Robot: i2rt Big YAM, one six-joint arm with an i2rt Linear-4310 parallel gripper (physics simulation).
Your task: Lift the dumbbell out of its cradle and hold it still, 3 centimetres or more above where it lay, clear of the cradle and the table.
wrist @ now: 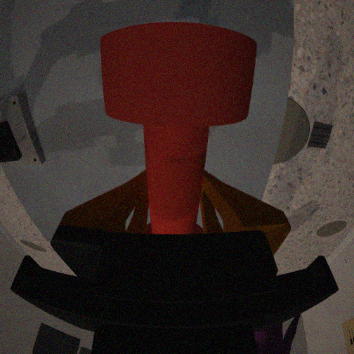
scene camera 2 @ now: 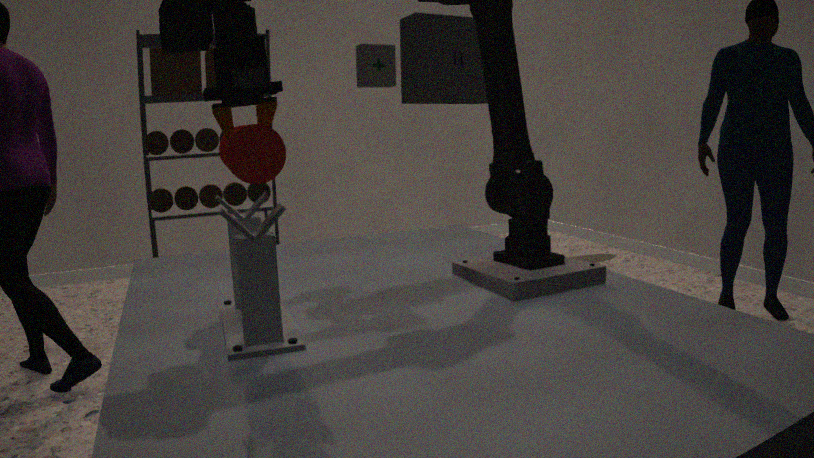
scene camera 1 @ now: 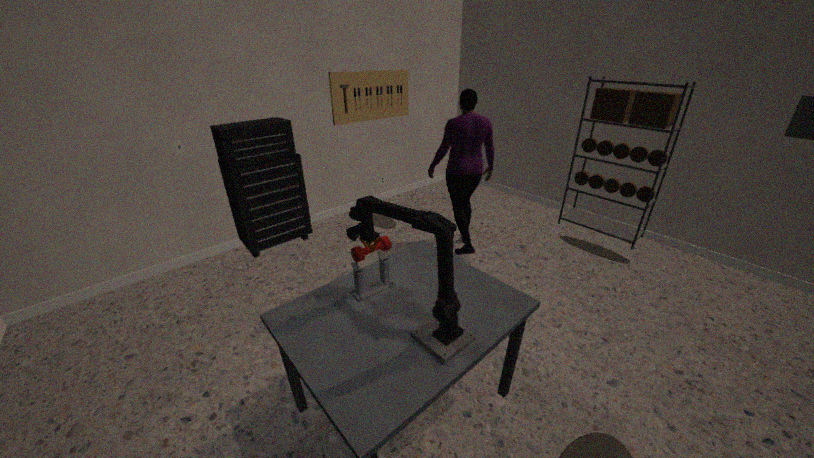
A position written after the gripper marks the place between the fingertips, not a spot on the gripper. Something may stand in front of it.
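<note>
A red dumbbell [wrist: 176,78] is visible, and so is the gripper [wrist: 174,177].
</note>
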